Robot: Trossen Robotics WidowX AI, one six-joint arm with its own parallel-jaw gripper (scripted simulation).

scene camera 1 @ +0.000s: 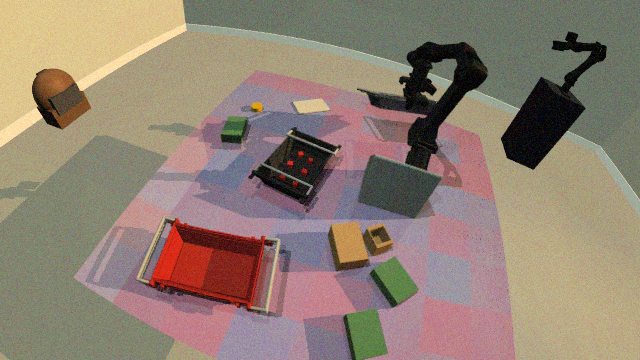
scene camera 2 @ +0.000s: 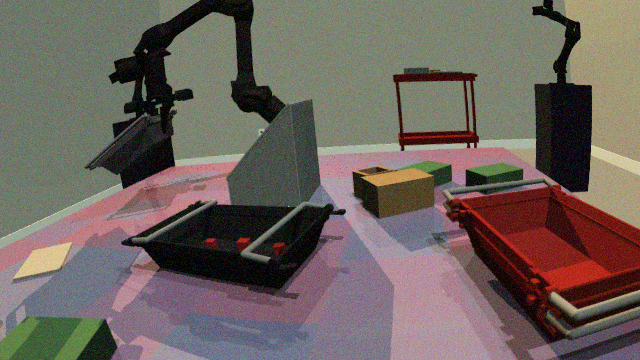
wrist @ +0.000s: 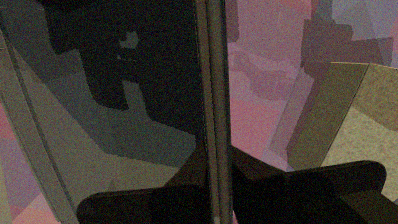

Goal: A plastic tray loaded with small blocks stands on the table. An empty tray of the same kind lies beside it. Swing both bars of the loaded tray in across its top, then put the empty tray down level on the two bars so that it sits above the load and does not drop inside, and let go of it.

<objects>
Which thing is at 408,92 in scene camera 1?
My gripper.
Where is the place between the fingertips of my gripper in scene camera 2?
At 162,133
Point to a dark grey tray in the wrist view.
103,103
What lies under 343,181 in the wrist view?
My gripper.
</objects>
